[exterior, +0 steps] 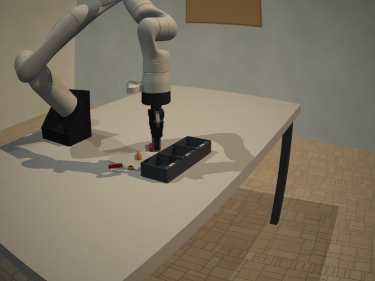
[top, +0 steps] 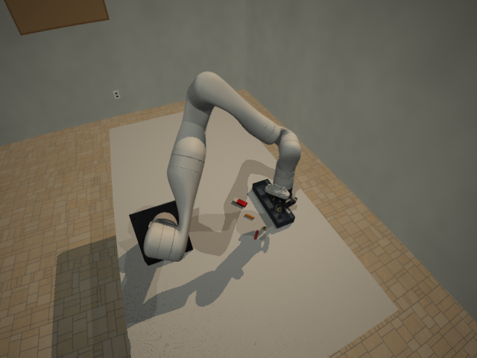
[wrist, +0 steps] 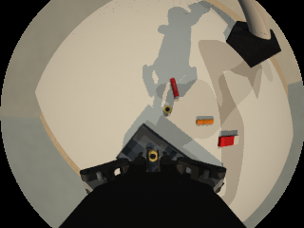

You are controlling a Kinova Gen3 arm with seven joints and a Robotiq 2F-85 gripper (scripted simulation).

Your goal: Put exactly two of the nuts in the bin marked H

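Now: hand 70 mm above the black piece and 10 mm short of it. The rest, counted from my hand: black three-compartment bin row: 80 mm to the left, 70 mm below, 30 mm ahead; red cylinder: 120 mm behind, 80 mm below, 30 mm to the right; orange cylinder: 100 mm behind, 80 mm below, 70 mm to the left.
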